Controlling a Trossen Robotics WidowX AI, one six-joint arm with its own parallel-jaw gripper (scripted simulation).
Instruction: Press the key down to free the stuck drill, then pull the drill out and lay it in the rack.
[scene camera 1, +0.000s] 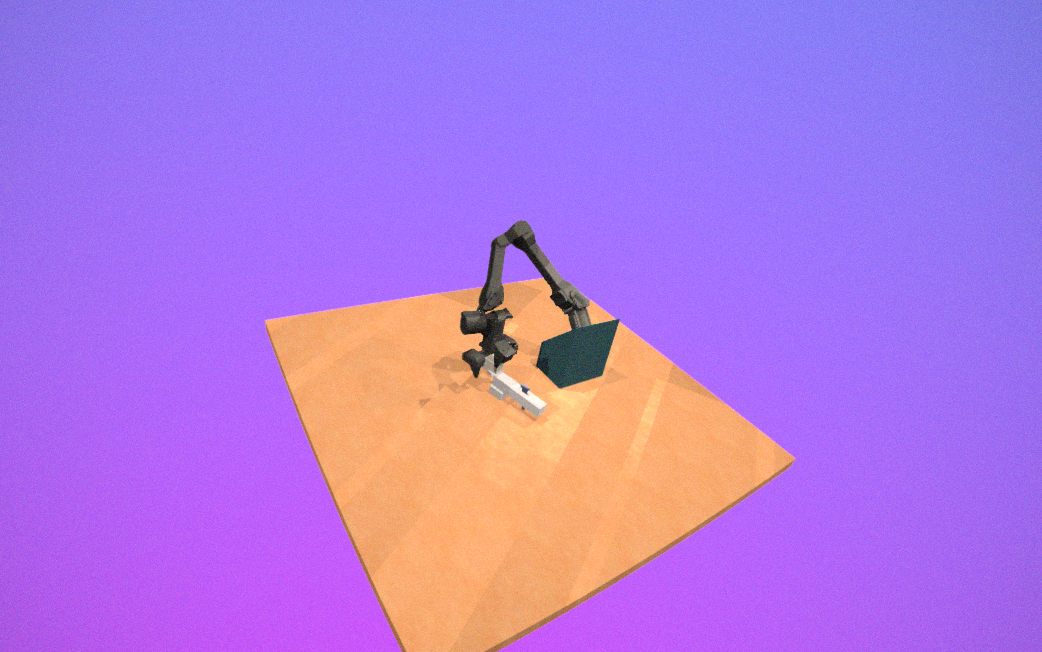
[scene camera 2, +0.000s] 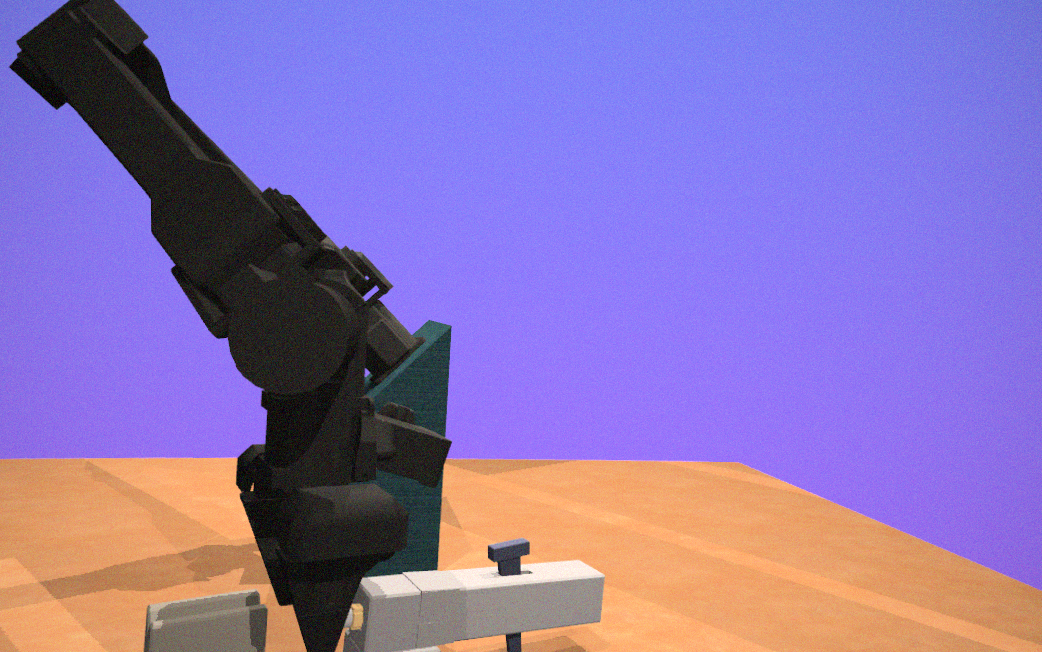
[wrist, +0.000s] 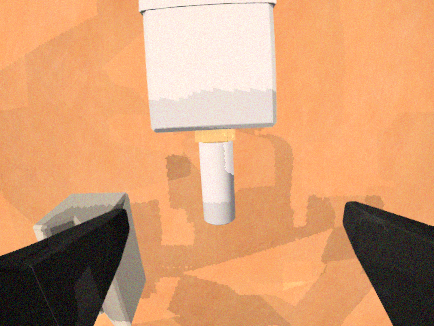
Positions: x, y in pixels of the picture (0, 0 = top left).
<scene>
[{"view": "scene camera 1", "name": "my gripper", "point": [486, 372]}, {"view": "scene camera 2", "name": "my gripper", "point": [302, 631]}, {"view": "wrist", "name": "my gripper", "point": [236, 217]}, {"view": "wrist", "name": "drill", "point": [216, 146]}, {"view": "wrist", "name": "housing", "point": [205, 72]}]
</scene>
